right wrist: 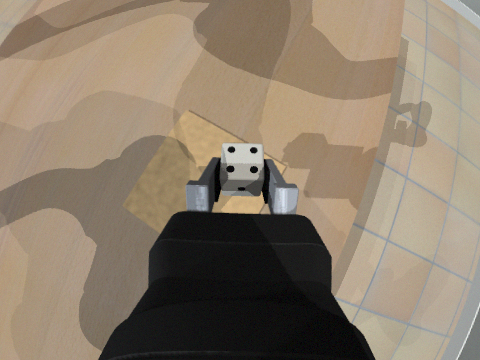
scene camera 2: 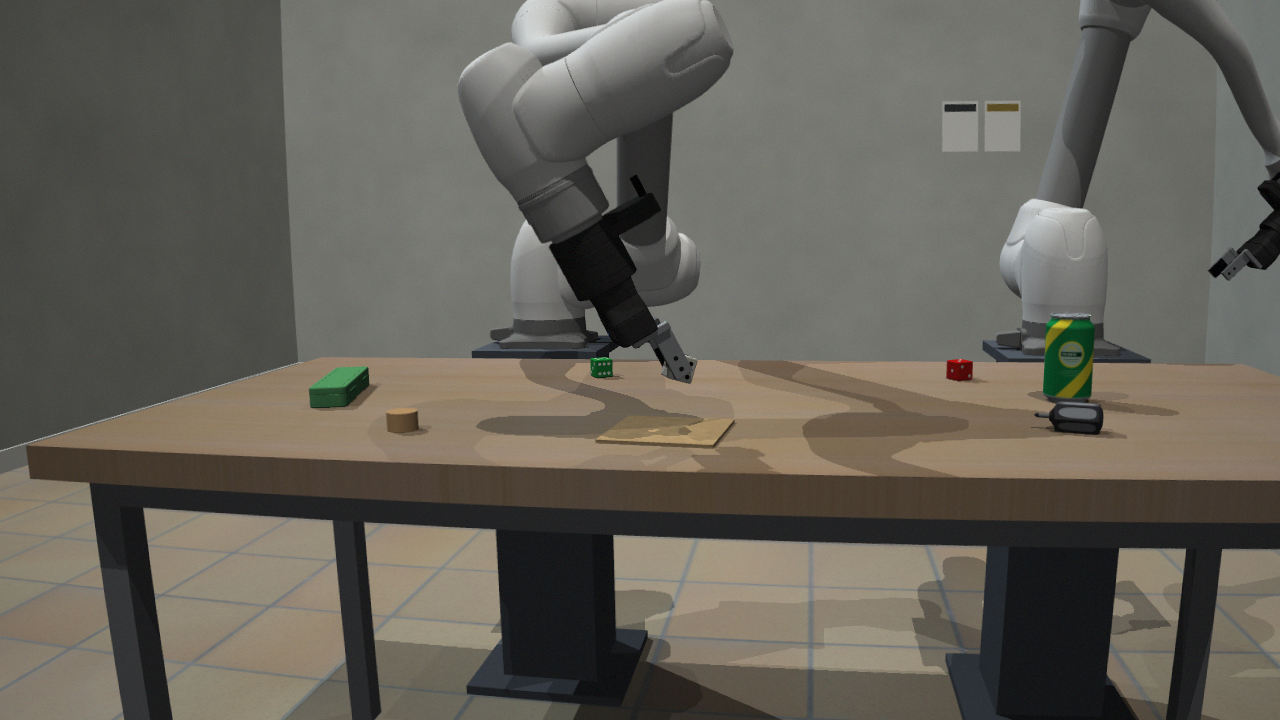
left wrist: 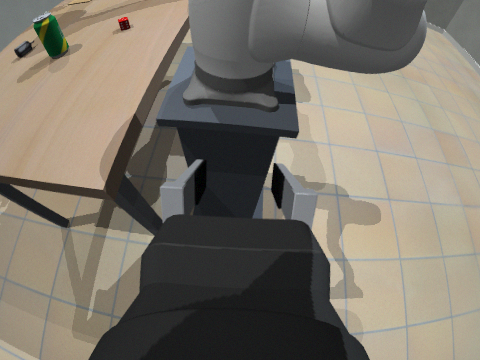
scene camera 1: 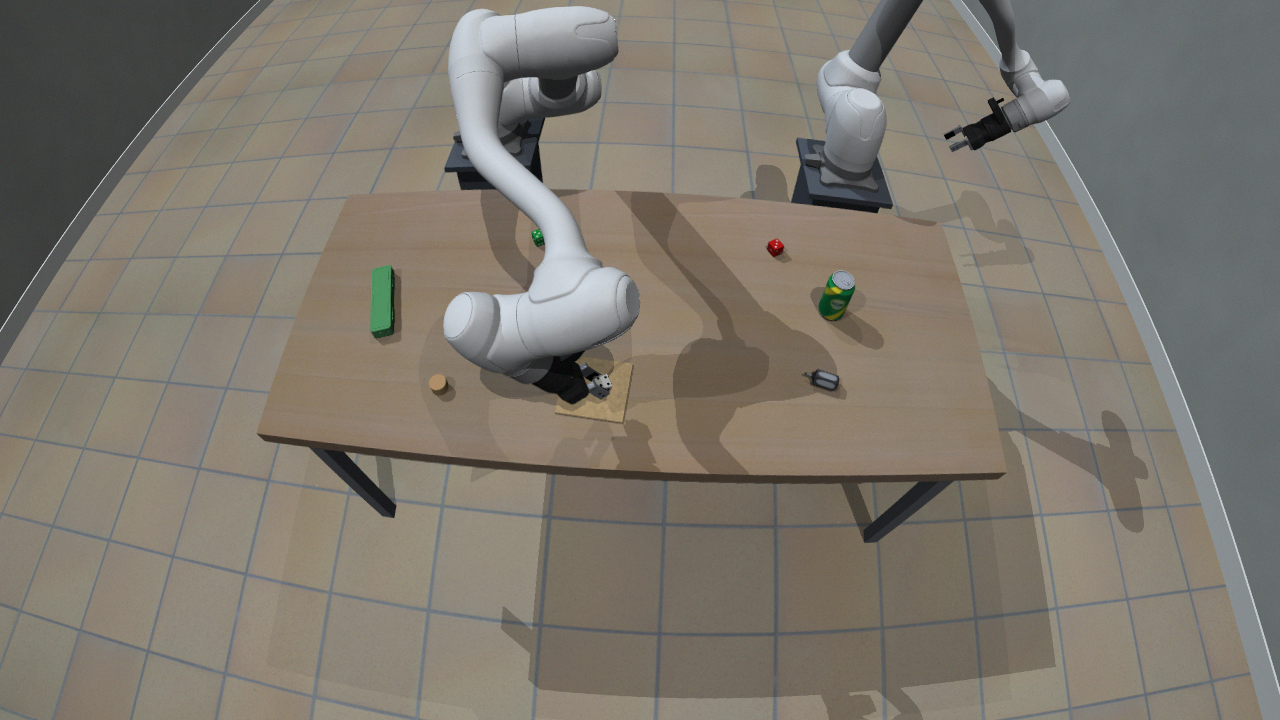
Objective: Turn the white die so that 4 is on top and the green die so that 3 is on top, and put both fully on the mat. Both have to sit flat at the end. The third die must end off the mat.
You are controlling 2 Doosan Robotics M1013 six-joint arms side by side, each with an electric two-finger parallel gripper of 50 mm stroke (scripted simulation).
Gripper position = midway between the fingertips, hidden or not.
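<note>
A tan mat (scene camera 1: 611,408) is part of the scene, and the right wrist view shows the tan mat too (right wrist: 159,193). The left gripper (scene camera 2: 1218,275) and the right gripper (scene camera 2: 679,372) are both visible. A green box (scene camera 2: 336,389) can be seen as well, and scene camera 1 also shows the green box (scene camera 1: 382,288). There is a wooden disc (scene camera 2: 401,420), and there is a can (scene camera 2: 1069,341), with scene camera 1 showing the can too (scene camera 1: 840,287). The scene includes a white die (right wrist: 242,164), and in the left wrist view the white die is out of frame. A dark grey object (scene camera 2: 1087,418) is visible, but in the right wrist view the dark grey object is out of frame.
</note>
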